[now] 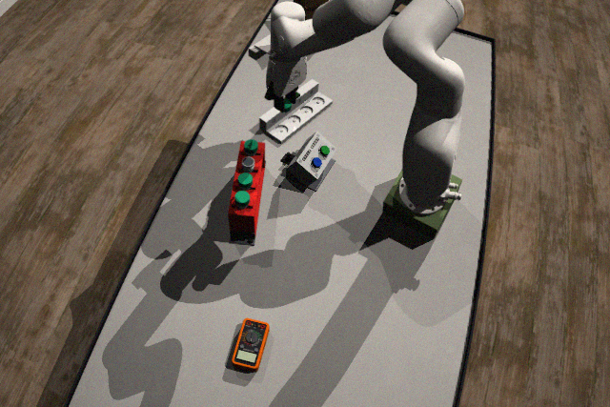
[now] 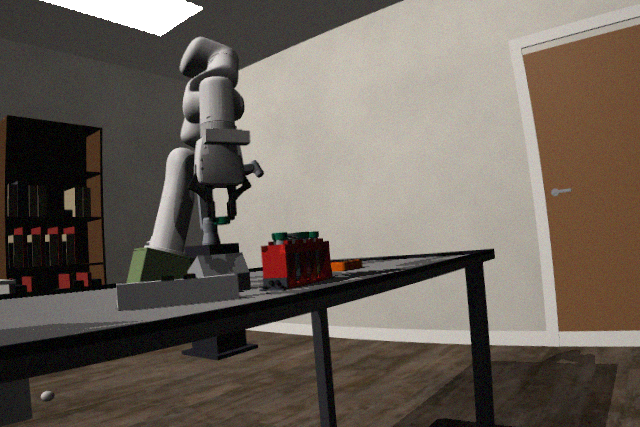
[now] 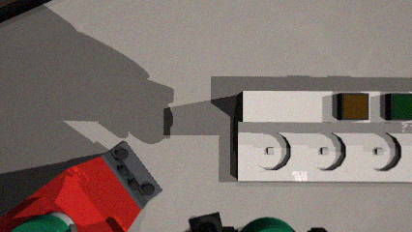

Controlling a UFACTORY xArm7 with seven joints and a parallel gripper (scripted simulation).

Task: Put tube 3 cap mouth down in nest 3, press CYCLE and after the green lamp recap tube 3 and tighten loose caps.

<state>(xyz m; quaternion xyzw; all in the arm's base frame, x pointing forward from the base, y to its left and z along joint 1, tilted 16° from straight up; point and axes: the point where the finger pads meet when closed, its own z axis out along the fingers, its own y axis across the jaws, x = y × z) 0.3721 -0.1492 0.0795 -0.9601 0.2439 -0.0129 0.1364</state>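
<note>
Now: the blue key 11 cm below my hand, 11 cm behind it and 9 cm to the left of it. From my hand the other things lie so: key housing (12 cm below, 10 cm behind, 6 cm to the left); then green key (12 cm behind, 11 cm below, 4 cm to the left); then orange multimeter (58 cm to the left, 16 cm below, 8 cm behind).
</note>
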